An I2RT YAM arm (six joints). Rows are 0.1 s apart.
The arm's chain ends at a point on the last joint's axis. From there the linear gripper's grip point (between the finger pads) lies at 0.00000 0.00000 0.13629 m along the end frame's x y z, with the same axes.
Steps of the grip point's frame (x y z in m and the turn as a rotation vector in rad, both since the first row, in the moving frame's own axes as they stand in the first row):
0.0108 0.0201 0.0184 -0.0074 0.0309 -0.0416
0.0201 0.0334 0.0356 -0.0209 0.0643 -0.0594
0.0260 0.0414 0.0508 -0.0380 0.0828 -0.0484
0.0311 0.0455 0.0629 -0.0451 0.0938 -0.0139
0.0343 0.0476 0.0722 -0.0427 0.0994 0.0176
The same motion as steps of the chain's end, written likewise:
0.0066 0.0192 0.0185 -0.0074 0.0309 -0.0416
0.0113 0.0308 0.0359 -0.0209 0.0643 -0.0594
0.0146 0.0365 0.0514 -0.0380 0.0828 -0.0484
0.0183 0.0395 0.0636 -0.0451 0.0938 -0.0139
0.0208 0.0417 0.0730 -0.0427 0.0994 0.0176

